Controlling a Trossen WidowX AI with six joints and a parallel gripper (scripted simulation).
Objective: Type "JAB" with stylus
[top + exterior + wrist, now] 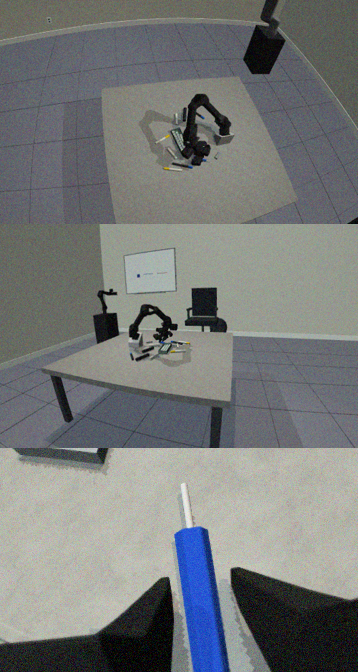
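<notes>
My gripper tip is now 10 mm past the blue stylus and 10 mm to the right of it. The rest, counted from my gripper tip: grey stylus tip 40 mm behind, 20 mm to the left; grey block 120 mm behind, 10 mm to the right.
</notes>
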